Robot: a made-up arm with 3 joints. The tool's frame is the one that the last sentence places.
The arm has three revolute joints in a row. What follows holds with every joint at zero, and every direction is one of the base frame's. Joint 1 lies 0.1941 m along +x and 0.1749 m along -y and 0.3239 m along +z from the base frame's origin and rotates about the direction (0.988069, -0.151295, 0.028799), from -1.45 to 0.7 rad. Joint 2 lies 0.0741 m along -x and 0.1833 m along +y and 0.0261 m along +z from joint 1 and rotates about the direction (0.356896, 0.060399, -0.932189), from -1.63 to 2.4 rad. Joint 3 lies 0.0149 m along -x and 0.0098 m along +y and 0.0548 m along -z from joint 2 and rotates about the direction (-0.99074, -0.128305, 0.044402), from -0.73 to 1.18 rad. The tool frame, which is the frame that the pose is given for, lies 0.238 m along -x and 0.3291 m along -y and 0.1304 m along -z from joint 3; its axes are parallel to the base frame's.
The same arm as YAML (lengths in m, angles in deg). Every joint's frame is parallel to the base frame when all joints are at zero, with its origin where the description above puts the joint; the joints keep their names.
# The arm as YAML. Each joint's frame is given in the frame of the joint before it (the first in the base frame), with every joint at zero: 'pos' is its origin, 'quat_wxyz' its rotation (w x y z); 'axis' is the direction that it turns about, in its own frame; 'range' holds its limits. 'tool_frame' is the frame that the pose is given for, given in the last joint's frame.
length_unit: m
angle_unit: deg
joints:
  - joint: joint 1
    pos: [0.1941, -0.1749, 0.3239]
    quat_wxyz: [1.0, 0.0, 0.0, 0.0]
    axis: [0.988069, -0.151295, 0.028799]
    range: [-83.08, 40.11]
  - joint: joint 2
    pos: [-0.0741, 0.1833, 0.0261]
    quat_wxyz: [1.0, 0.0, 0.0, 0.0]
    axis: [0.356896, 0.060399, -0.932189]
    range: [-93.39, 137.51]
  - joint: joint 3
    pos: [-0.0149, 0.0098, -0.0548]
    quat_wxyz: [1.0, 0.0, 0.0, 0.0]
    axis: [-0.99074, -0.128305, 0.044402]
    range: [-41.83, 67.61]
tool_frame:
  pos: [-0.238, -0.3291, -0.1304]
  quat_wxyz: [1.0, 0.0, 0.0, 0.0]

